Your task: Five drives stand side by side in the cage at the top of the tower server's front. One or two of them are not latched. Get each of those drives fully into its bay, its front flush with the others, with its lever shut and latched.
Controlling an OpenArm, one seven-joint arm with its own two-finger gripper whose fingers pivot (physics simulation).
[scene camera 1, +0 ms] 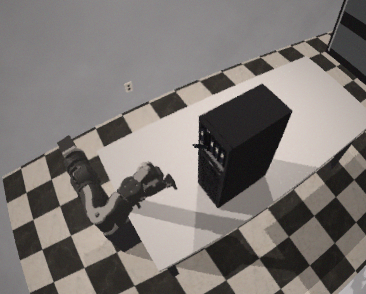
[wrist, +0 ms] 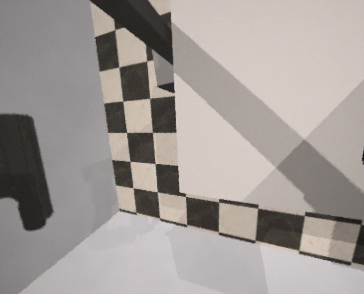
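Note:
The black tower server [scene camera 1: 246, 117] stands upright on the white table, its front facing the arm's side. The drive cage [scene camera 1: 212, 145] is at the top of its front, with small bright marks on the drives. A dark lever [scene camera 1: 197, 145] juts out from the cage's left part; which drive it belongs to is too small to tell. Whether the other levers are latched cannot be made out. My gripper [scene camera 1: 171, 182] is open and empty, in front of the tower and apart from it, lower than the cage. In the wrist view one dark finger shows at the left; the drives do not show.
The white table [scene camera 1: 165, 132] [wrist: 250, 50] lies under the tower, with a checkered floor [scene camera 1: 47, 220] [wrist: 137, 147] around it. A dark bar [wrist: 135, 22] crosses the top of the wrist view. A dark cabinet [scene camera 1: 352, 37] stands at the back right. A wall socket [scene camera 1: 128, 87] is behind.

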